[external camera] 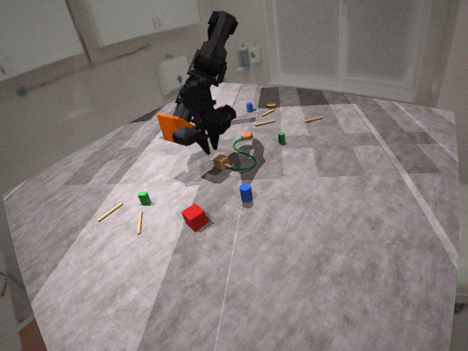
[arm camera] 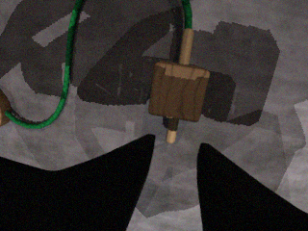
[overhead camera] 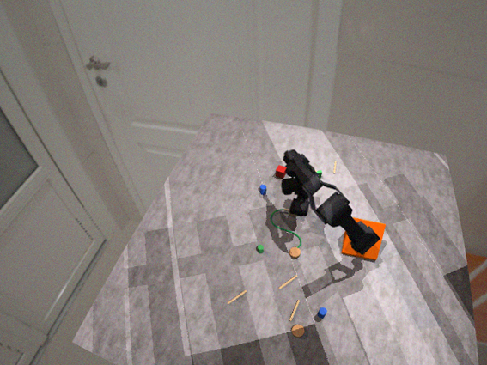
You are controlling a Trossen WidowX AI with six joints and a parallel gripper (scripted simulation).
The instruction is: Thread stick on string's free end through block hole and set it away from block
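The wooden block is 3 cm ahead of my gripper tip and 3 cm below it. The rest, counted from my gripper tip: red cube: 10 cm ahead, 20 cm to the right, 3 cm below; then green cylinder: 12 cm ahead, 19 cm to the left, 3 cm below; then thin wooden stick: 4 cm ahead, 3 cm below.
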